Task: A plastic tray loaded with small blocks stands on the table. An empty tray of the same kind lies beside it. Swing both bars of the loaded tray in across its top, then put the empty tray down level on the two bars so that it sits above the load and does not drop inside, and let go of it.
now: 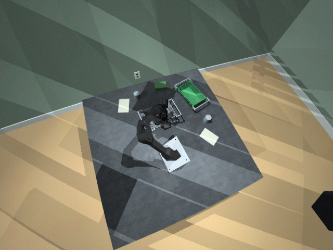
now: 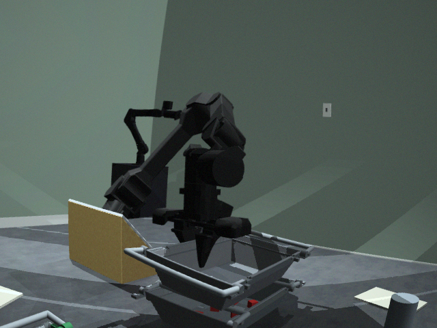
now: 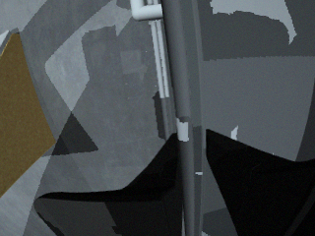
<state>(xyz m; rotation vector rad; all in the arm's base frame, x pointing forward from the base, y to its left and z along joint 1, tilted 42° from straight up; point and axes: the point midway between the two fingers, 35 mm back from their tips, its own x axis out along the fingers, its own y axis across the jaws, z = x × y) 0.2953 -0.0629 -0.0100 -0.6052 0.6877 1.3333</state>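
My gripper tip is 7 cm short of the grey tray, 3 cm below it and 1 cm to the left of it. The rest, counted from my gripper tip: green block 39 cm ahead, 20 cm to the right, 7 cm below.
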